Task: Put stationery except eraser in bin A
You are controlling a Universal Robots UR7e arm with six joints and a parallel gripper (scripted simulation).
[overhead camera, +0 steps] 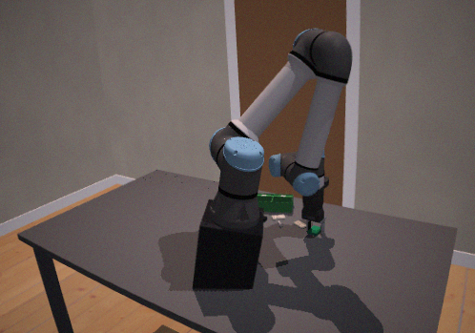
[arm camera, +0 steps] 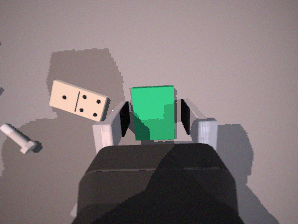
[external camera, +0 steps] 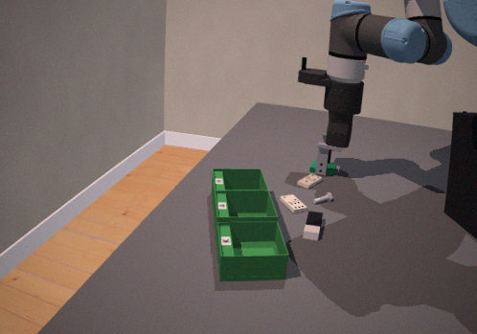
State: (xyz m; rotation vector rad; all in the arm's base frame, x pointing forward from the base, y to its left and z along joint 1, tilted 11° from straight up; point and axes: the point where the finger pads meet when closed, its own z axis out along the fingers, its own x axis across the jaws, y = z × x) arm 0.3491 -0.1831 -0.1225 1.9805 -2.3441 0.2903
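Now: the green block 10 mm below my hand. Round my hand: bolt 140 mm to the left, 10 mm below; black-and-white block 250 mm to the left, 20 mm ahead, 10 mm below; domino 70 mm to the left, 20 mm ahead, 10 mm below.
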